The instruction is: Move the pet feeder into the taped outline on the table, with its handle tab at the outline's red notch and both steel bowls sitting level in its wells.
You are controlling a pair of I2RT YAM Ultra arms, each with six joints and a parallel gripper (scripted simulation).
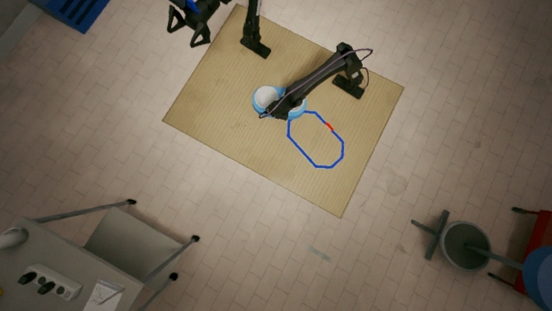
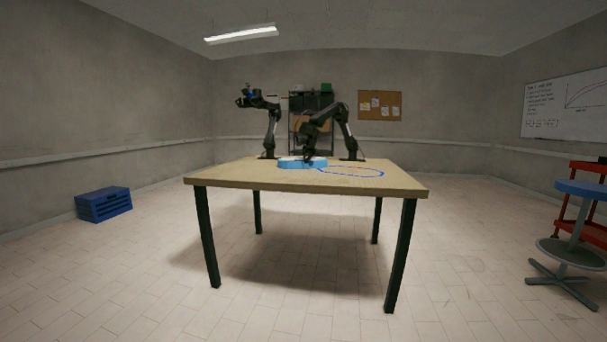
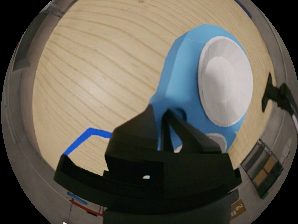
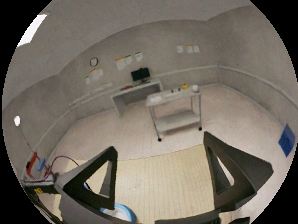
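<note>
Now: left hand 80 mm past the light blue pet feeder, 20 mm to the left of it and 20 mm above it.
</note>
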